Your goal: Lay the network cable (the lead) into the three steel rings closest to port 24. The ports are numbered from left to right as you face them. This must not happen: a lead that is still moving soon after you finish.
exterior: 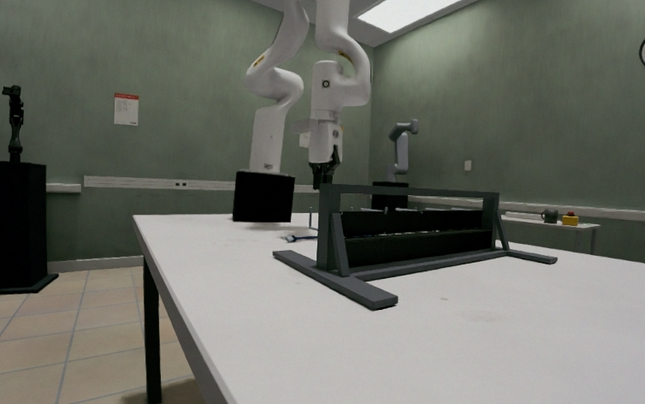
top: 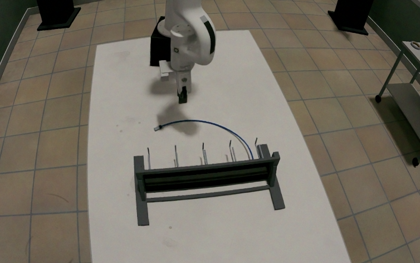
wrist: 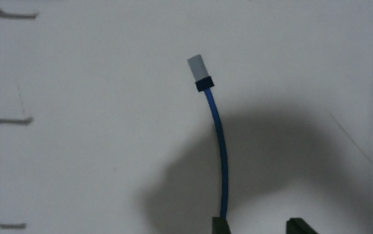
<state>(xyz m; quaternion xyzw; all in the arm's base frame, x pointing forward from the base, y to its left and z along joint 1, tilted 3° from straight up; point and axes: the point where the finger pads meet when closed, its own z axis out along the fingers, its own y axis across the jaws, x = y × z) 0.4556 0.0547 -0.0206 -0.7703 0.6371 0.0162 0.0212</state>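
Now: the grey plug 4 cm ahead of my hand, 10 cm to the right of it and 15 cm below it. Also, from my hand: dark grey patch-panel rack (30 cm ahead, 10 cm to the left, 8 cm below).
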